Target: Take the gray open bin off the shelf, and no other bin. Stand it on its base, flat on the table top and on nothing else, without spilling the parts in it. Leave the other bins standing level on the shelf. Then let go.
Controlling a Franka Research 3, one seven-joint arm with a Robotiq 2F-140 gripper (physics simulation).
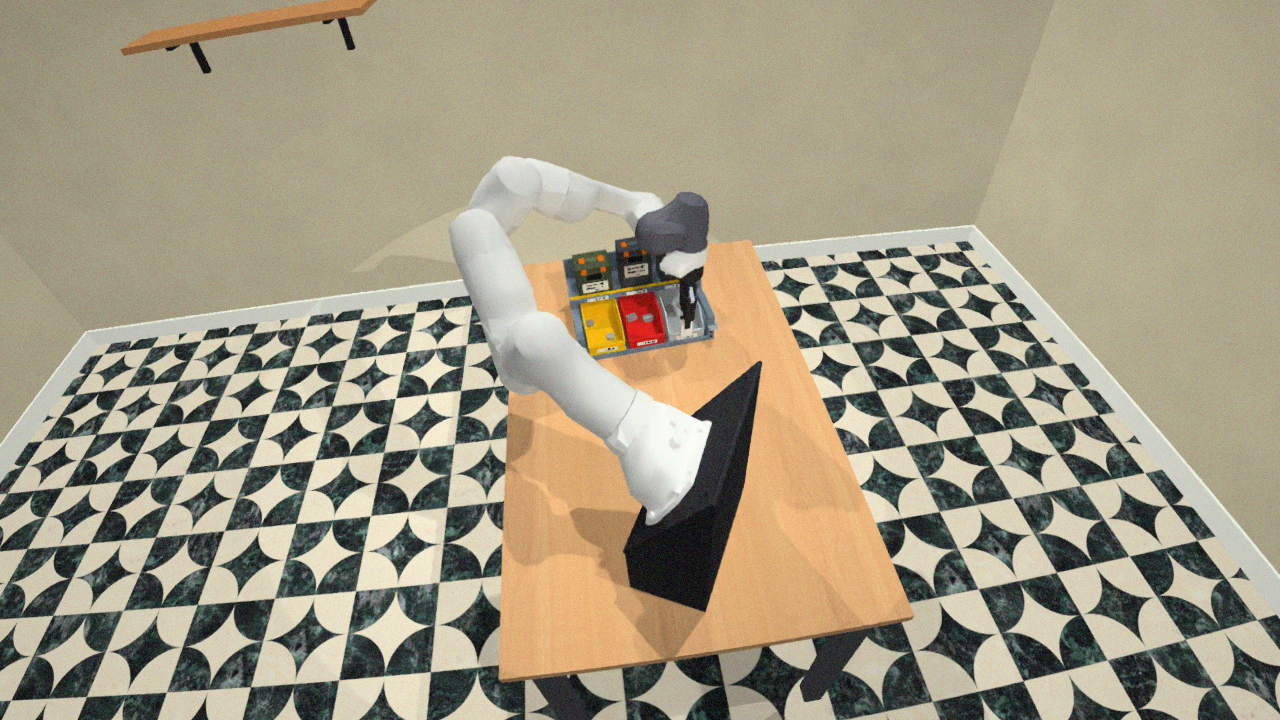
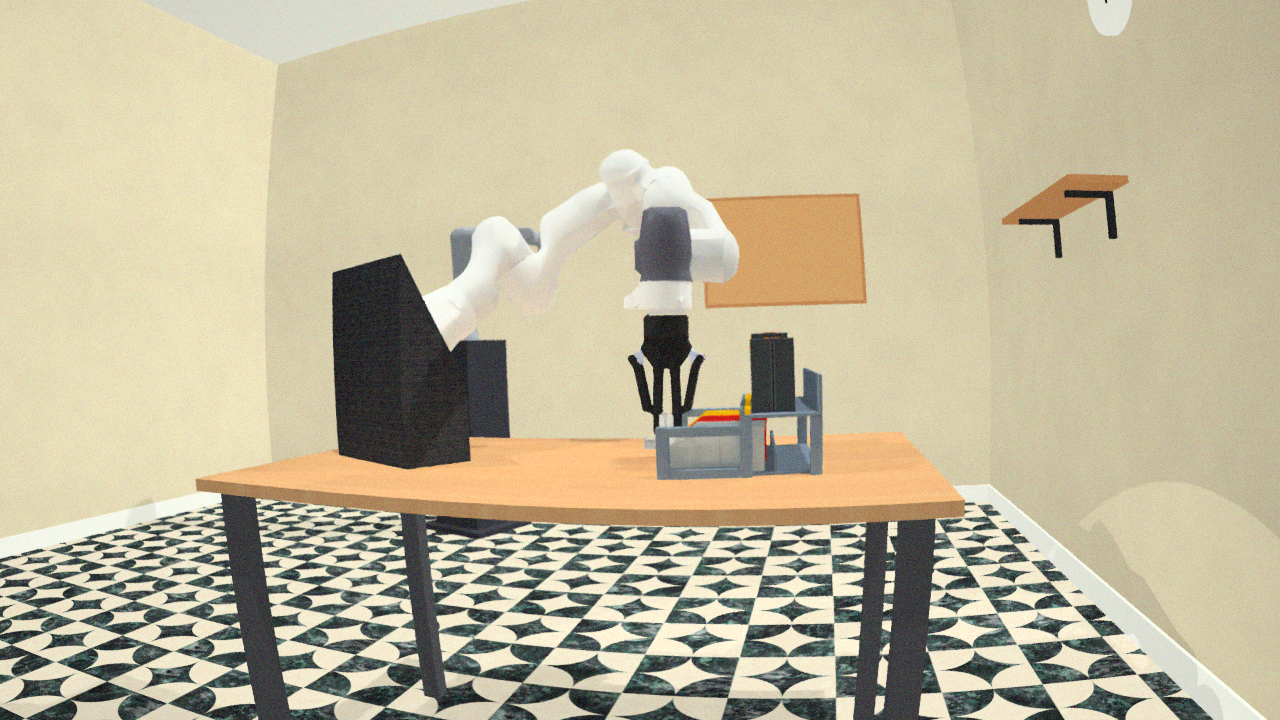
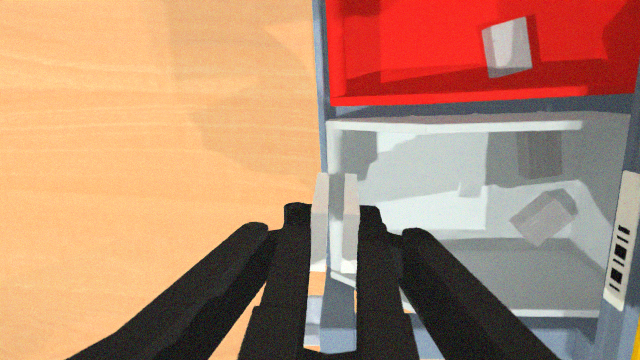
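Observation:
The gray open bin (image 1: 673,315) (image 2: 707,454) (image 3: 435,165) stands level in the right end of the shelf (image 1: 711,333) (image 2: 746,461) (image 3: 550,104). Gray parts (image 3: 544,220) (image 3: 539,155) lie on its floor. My gripper (image 1: 688,327) (image 2: 666,420) (image 3: 336,195) points straight down at the bin's front side. Its pale pads are close together, with the bin's front wall between them. The inner pad is inside the bin and the outer pad is in front of it. The red bin (image 1: 642,331) (image 3: 425,40) and the yellow bin (image 1: 599,313) stand beside it on the shelf. The lowest part of the grip is hidden.
Dark boxes (image 1: 590,268) (image 1: 634,257) (image 2: 771,371) stand on the raised tier behind the bins. The table top (image 1: 805,573) (image 2: 572,492) extends in front of the shelf. The black wedge-shaped arm mount (image 1: 716,519) (image 2: 375,367) stands on it, with the arm reaching across.

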